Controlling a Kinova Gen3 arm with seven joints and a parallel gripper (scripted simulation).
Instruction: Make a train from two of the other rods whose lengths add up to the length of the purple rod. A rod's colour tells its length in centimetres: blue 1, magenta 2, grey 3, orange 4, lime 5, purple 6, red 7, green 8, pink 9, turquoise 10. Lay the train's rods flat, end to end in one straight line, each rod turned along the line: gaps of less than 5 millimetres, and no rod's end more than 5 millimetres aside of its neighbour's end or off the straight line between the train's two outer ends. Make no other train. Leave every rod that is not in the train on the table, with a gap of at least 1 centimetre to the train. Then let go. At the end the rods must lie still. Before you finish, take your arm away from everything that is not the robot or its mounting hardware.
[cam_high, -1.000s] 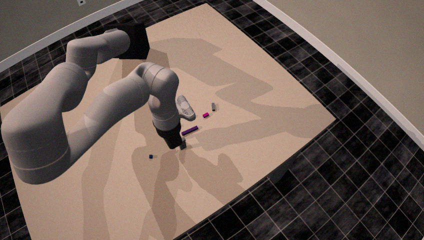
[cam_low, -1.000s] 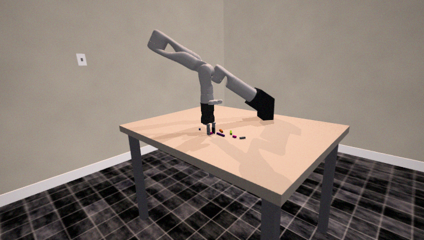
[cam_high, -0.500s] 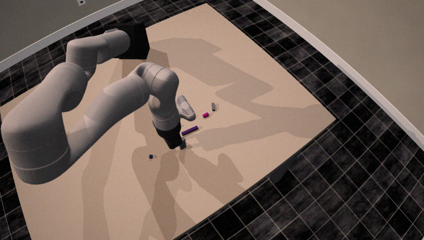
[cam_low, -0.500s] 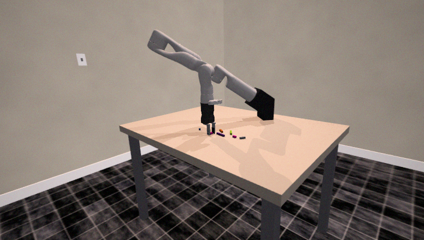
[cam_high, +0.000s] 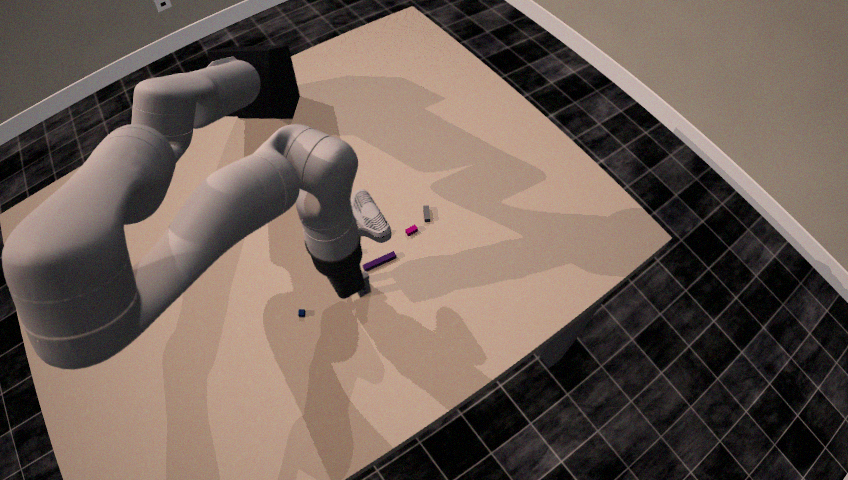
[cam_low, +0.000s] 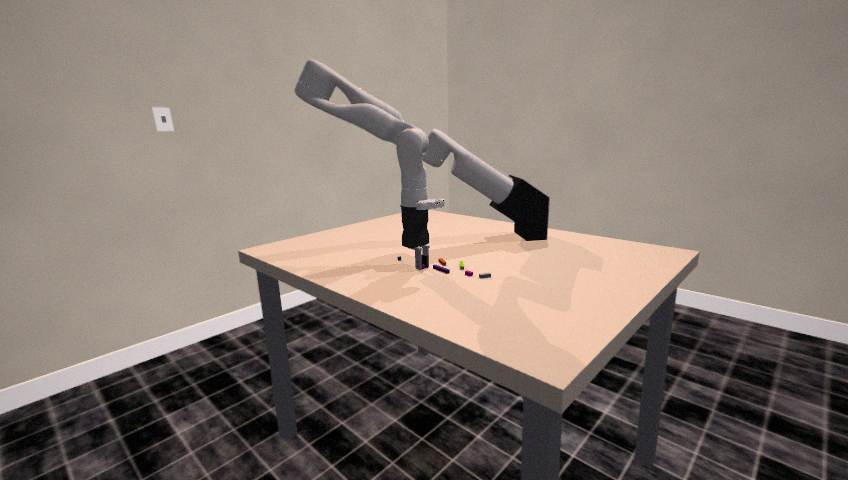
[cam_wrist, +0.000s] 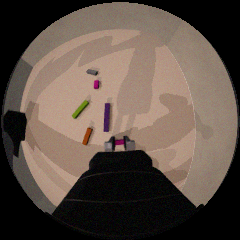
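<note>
The purple rod is 6 cm to the left of my hand and 1 cm below it. From my hand the other things lie so: lime rod (5 cm behind, 10 cm to the left, 1 cm below); then orange rod (6 cm behind, 4 cm to the left, 1 cm below); then small blue rod (5 cm behind, 10 cm to the right, 1 cm below).
</note>
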